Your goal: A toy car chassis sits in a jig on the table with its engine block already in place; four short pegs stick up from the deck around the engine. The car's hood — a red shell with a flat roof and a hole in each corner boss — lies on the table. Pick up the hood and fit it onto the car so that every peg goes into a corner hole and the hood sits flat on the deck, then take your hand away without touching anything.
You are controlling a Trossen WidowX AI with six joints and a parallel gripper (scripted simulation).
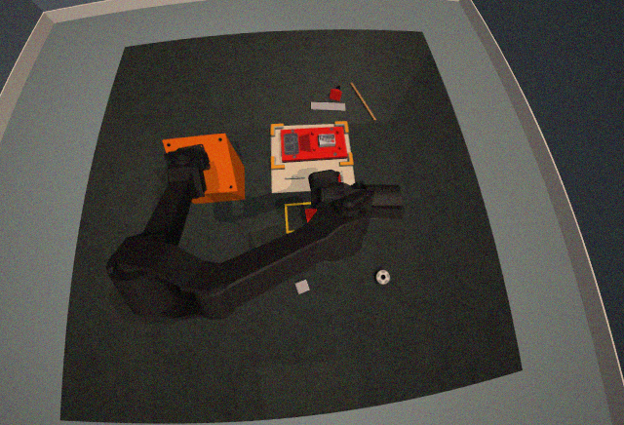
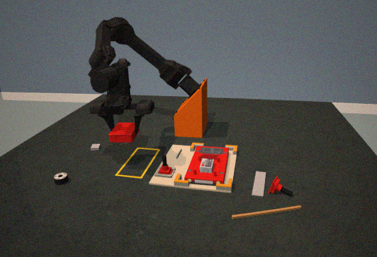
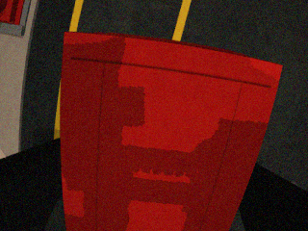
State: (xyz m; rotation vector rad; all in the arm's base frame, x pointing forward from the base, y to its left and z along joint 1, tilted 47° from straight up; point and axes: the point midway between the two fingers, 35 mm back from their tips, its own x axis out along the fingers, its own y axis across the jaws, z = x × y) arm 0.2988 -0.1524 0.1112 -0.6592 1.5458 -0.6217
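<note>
My gripper tip is now 50 mm short of the grey engine block, 260 mm to the right of it and 80 mm above it. From my gripper tip the other things lie so: wooden stick (210 mm ahead, 410 mm to the left, 100 mm below); white bar (90 mm ahead, 410 mm to the left, 100 mm below); red hood (10 mm above).
</note>
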